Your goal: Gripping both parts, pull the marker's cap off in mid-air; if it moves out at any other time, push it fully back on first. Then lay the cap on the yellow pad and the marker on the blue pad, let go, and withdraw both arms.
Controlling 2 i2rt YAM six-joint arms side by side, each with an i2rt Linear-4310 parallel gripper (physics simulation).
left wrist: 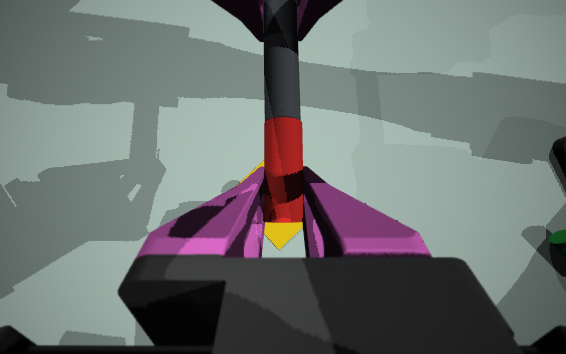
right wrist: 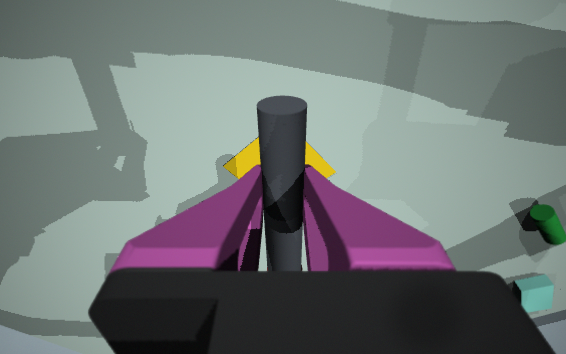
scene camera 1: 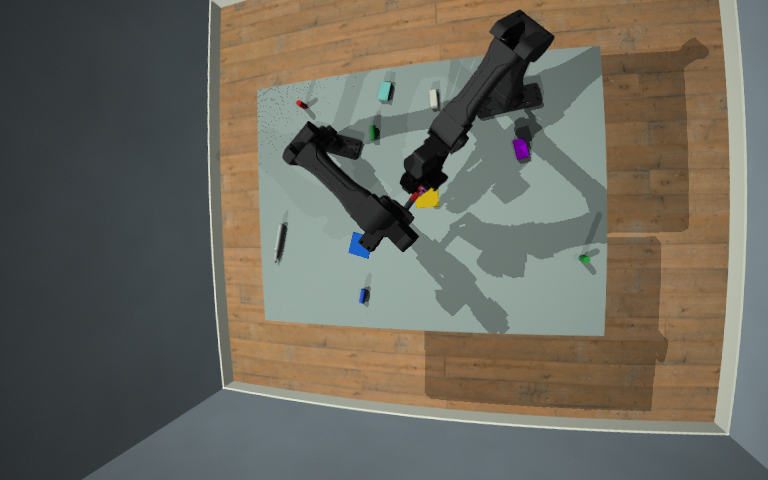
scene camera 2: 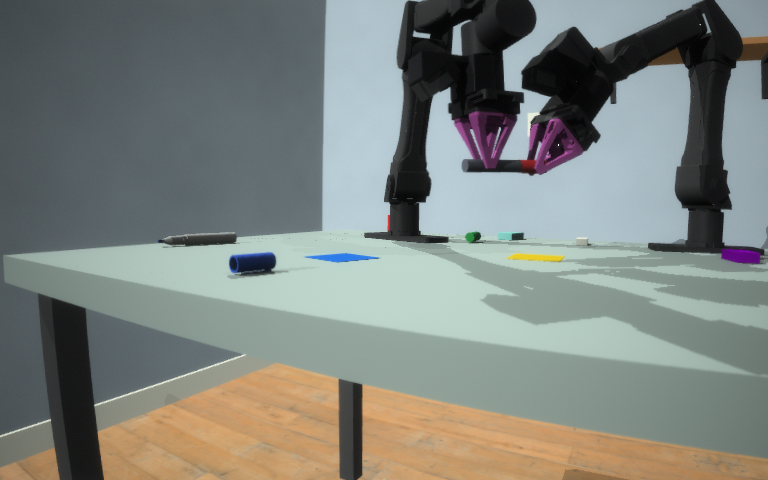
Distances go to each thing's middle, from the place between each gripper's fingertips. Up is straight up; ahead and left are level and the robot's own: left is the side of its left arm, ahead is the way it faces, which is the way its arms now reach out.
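Yellow pad (right wrist: pixel 250 156): my right gripper 50 mm past it, 70 mm to the right of it, 120 mm above it. Blue cap (scene camera 2: pixel 254 262): 240 mm ahead of my right hand, 210 mm to the right, 110 mm below. Dark grey marker (right wrist: pixel 282 120): 20 mm behind my right hand, 20 mm to the left, 10 mm above.
Dark grey marker: 30 mm ahead of my left hand, 40 mm to the right, 10 mm above. Yellow pad: 10 mm to the left of my left hand, 120 mm below. Blue cap: 300 mm ahead of my left hand, 270 mm to the right, 110 mm below. Going by their middles, blue cap farthest from my left hand of the things named here.
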